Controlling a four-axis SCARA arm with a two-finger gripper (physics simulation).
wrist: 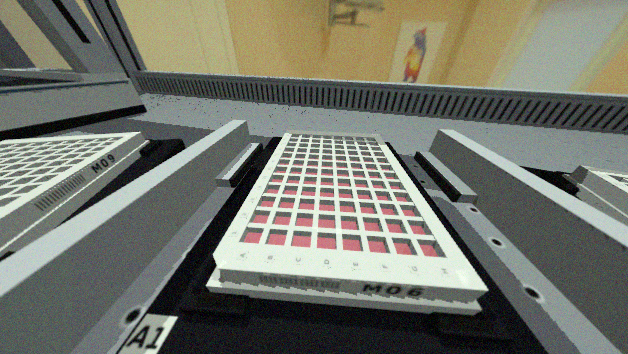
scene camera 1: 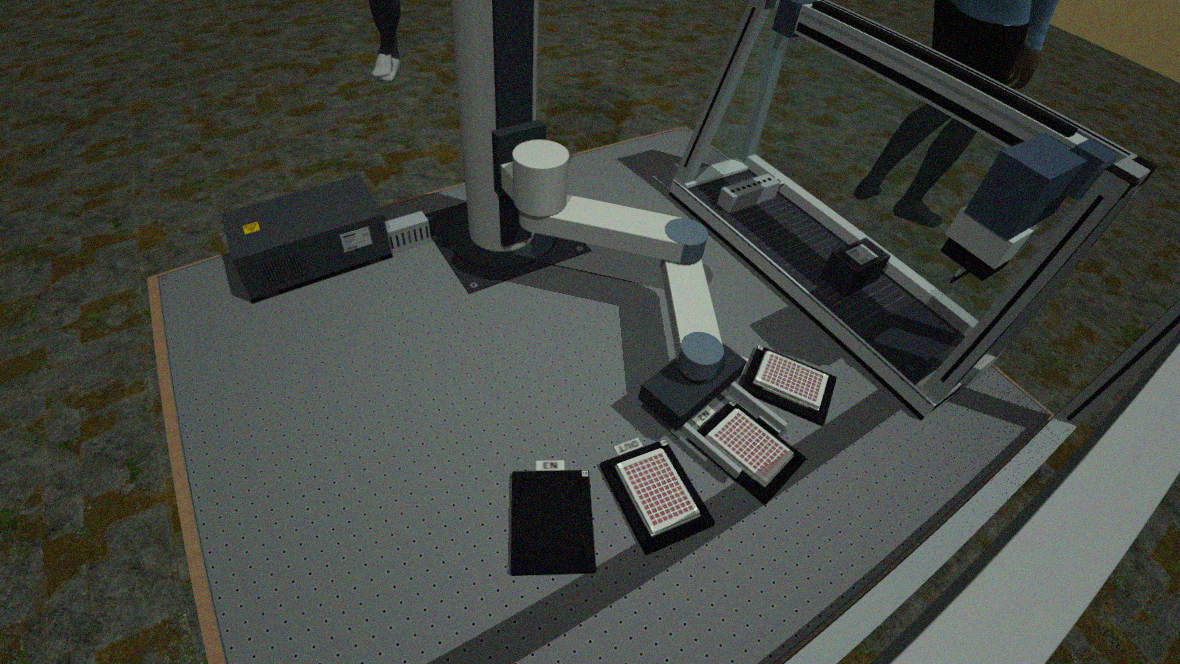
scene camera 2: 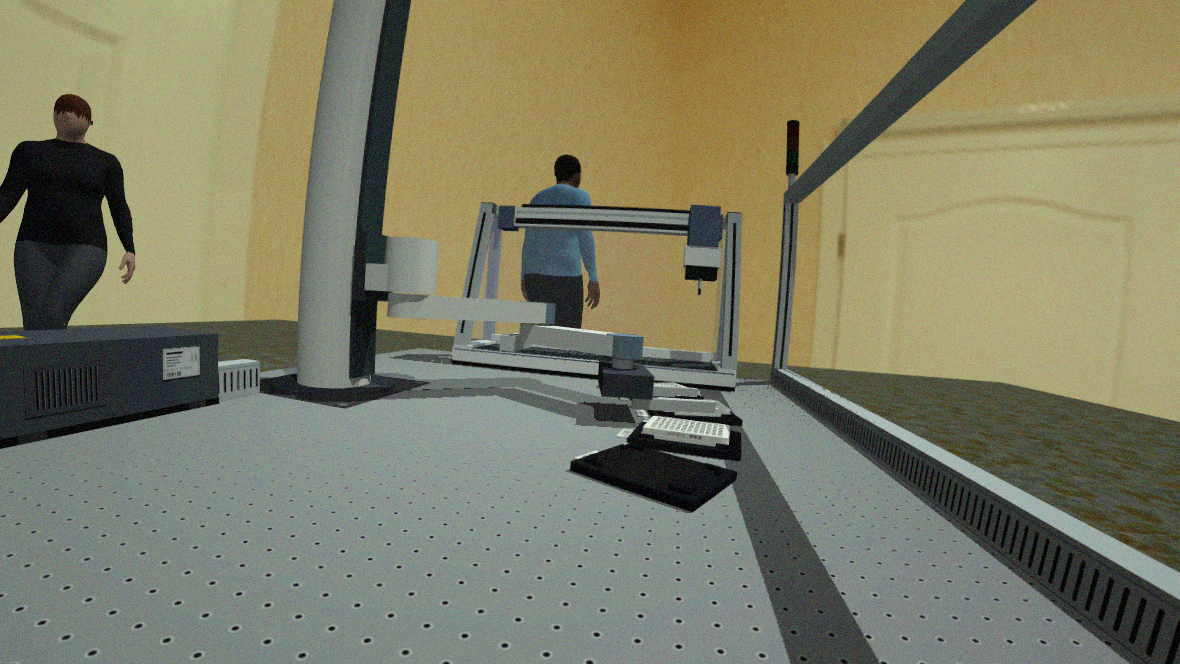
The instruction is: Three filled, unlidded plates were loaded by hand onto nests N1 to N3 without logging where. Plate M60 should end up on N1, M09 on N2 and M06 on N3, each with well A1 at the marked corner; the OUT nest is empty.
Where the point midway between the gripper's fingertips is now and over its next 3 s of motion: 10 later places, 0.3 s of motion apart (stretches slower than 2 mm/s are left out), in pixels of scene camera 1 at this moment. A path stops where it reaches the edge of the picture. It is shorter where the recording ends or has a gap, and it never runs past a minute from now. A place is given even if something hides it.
The gripper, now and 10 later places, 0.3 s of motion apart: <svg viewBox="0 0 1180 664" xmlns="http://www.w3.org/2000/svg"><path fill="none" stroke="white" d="M762 450L762 451L761 451L762 451L762 451L763 449L764 448L764 446L768 439L764 438L729 455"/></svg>
